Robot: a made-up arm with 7 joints. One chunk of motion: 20 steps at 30 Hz.
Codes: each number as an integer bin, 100 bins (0 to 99) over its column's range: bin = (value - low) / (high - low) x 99, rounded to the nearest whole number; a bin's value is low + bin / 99 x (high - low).
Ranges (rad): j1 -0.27..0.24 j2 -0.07..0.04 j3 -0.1..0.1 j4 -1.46..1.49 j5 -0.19..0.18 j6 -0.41..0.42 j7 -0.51..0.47
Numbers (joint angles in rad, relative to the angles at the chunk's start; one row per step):
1: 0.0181 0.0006 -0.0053 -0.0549 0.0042 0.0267 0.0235
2: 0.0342 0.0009 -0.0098 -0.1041 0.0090 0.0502 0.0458
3: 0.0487 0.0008 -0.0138 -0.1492 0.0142 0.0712 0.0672
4: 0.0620 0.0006 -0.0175 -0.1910 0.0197 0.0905 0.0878
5: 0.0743 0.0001 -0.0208 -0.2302 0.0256 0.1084 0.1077
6: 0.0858 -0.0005 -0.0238 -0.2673 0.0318 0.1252 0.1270
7: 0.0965 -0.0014 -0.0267 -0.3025 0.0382 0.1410 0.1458
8: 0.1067 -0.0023 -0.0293 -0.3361 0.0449 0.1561 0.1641
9: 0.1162 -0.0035 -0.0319 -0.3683 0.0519 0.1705 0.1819
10: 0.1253 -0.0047 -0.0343 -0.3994 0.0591 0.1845 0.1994
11: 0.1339 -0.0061 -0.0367 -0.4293 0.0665 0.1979 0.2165
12: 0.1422 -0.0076 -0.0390 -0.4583 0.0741 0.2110 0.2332
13: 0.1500 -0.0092 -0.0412 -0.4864 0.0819 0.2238 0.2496
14: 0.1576 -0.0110 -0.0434 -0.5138 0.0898 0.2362 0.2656
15: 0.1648 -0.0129 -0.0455 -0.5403 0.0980 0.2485 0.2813
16: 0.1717 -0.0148 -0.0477 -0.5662 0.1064 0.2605 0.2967
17: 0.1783 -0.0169 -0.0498 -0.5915 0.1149 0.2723 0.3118
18: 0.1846 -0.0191 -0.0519 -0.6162 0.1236 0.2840 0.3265
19: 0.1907 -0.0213 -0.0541 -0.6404 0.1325 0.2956 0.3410
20: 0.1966 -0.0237 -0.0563 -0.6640 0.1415 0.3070 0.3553
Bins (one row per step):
1: 56 64 47 47 52 52 54
2: 59 64 45 46 53 55 56
3: 62 64 43 44 55 57 58
4: 64 64 41 43 56 60 60
5: 67 63 39 41 58 62 62
6: 69 63 38 40 59 64 64
7: 71 62 36 39 61 66 66
8: 73 61 35 38 63 68 68
9: 75 60 34 37 65 69 70
10: 77 59 33 36 67 71 72
11: 78 58 31 35 69 73 73
12: 80 56 30 34 71 74 75
13: 82 55 29 33 73 76 77
14: 83 53 28 32 75 77 78
15: 84 51 27 31 77 79 80
16: 86 50 26 30 79 80 81
17: 87 48 25 29 82 81 83
18: 88 46 24 28 84 83 85
19: 89 44 23 28 86 84 86
20: 91 42 22 27 89 86 87

